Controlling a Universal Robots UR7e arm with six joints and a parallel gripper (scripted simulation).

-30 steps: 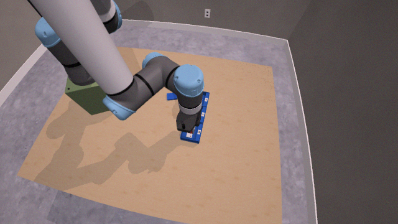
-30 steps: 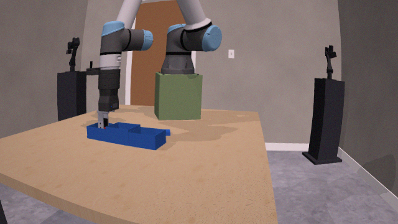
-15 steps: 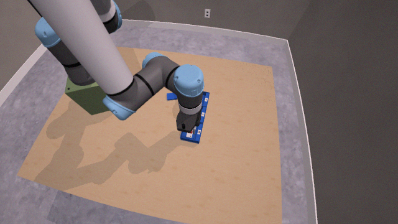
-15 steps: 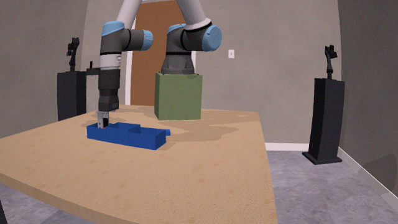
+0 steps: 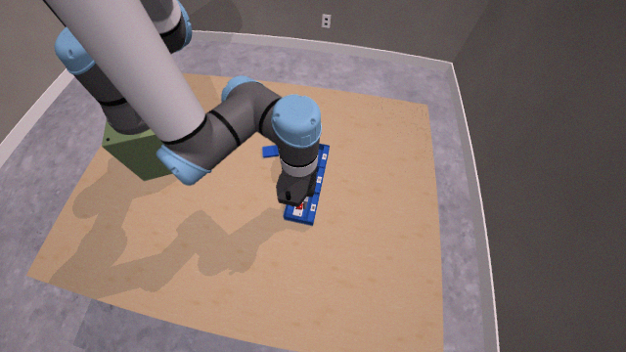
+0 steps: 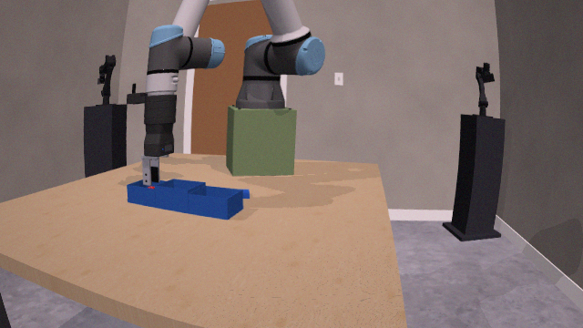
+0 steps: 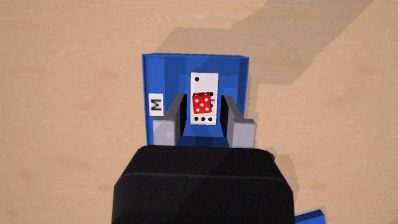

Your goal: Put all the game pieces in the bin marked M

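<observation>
Now: the red die 30 mm below my hand. Also, from my hand: blue three-part bin: 80 mm to the left, 30 mm below, 30 mm ahead; then flat blue tile: 190 mm to the left, 90 mm behind, 50 mm below; then white domino: 40 mm below.
</observation>
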